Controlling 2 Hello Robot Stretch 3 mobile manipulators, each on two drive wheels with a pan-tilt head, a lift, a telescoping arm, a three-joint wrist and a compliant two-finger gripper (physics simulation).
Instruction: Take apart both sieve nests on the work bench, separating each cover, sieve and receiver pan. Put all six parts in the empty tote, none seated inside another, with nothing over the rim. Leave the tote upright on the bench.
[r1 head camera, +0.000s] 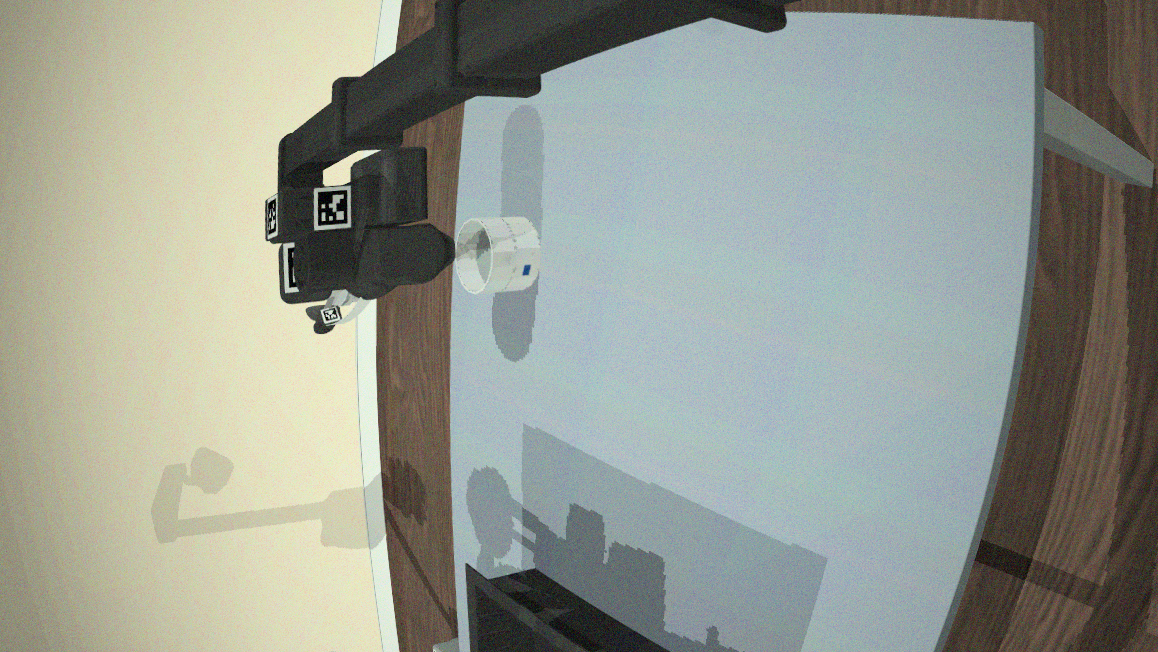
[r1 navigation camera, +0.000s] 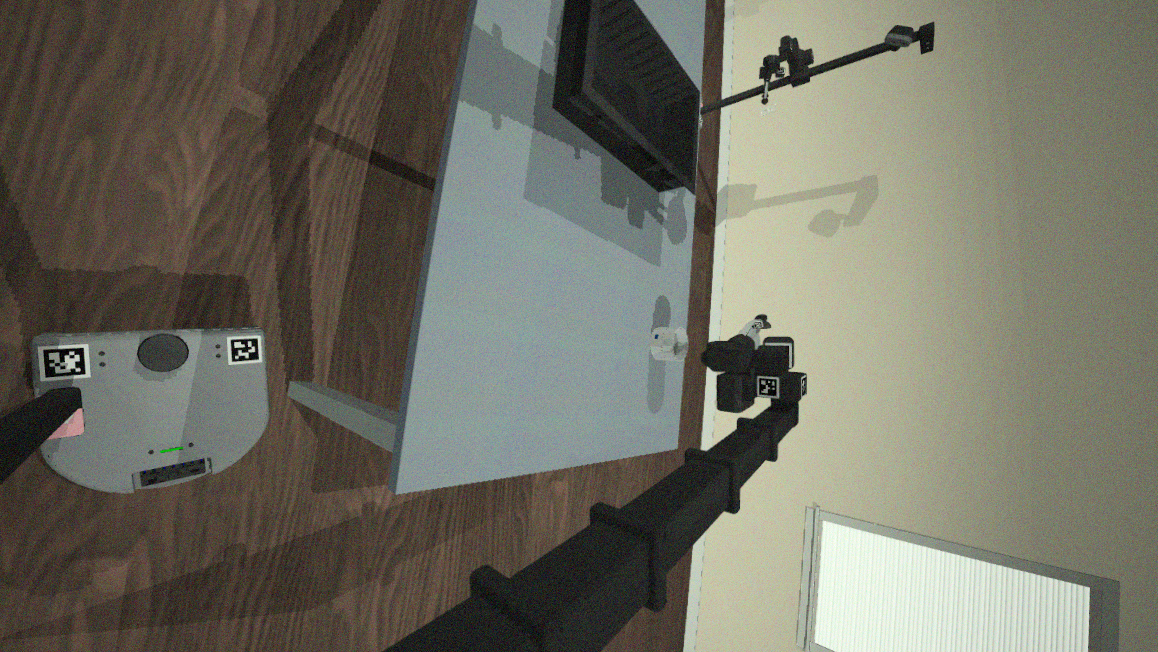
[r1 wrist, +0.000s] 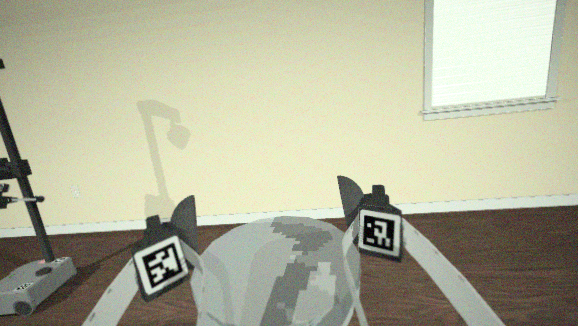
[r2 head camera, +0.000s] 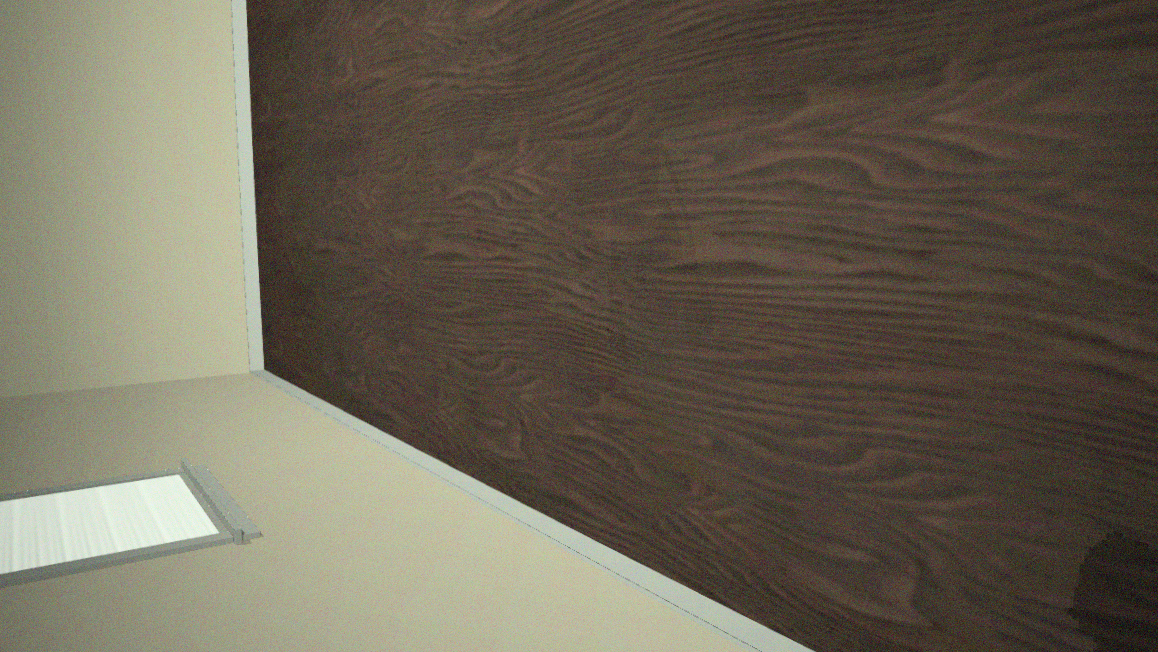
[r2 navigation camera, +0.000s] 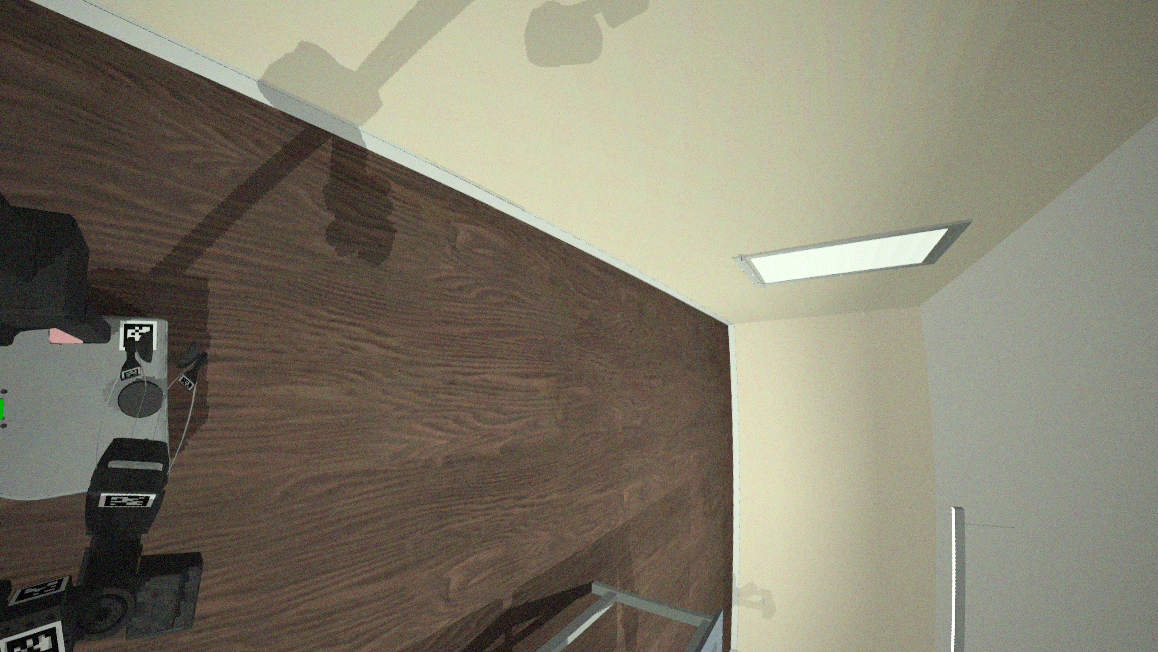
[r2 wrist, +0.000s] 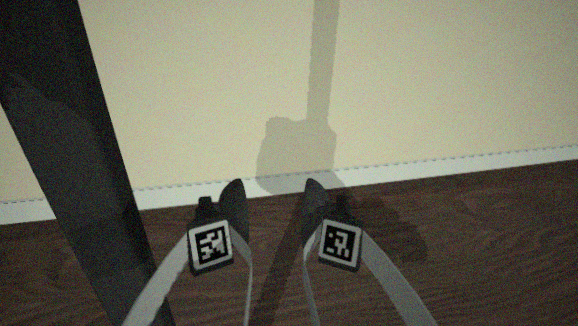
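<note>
My r1 gripper (r1 head camera: 325, 317) (r1 navigation camera: 760, 322) (r1 wrist: 270, 200) is shut on a pale, round cover (r1 wrist: 270, 270), raised beyond the bench's edge; in the r1 head view the wrist hides this cover. A white sieve nest (r1 head camera: 522, 242) (r1 navigation camera: 666, 343) with a blue mark stands upright on the work bench (r1 head camera: 729, 283) (r1 navigation camera: 526, 323), open at the top, with a seam around its side. The black tote (r1 head camera: 551, 599) (r1 navigation camera: 599, 133) stands upright on the bench; I make out no part inside it. The other nest does not show. My r2 gripper (r2 navigation camera: 166, 356) (r2 wrist: 275, 200) is open and empty, away from the bench.
Robot r2 (r1 navigation camera: 794, 64) (r1 wrist: 20, 175) stands on the floor beyond the bench, near the wall. Robot r1's base (r1 navigation camera: 162, 404) is on the other side, beside a bench leg (r1 navigation camera: 348, 413). Part of the bench frame (r2 navigation camera: 615, 596) shows in the r2 navigation view.
</note>
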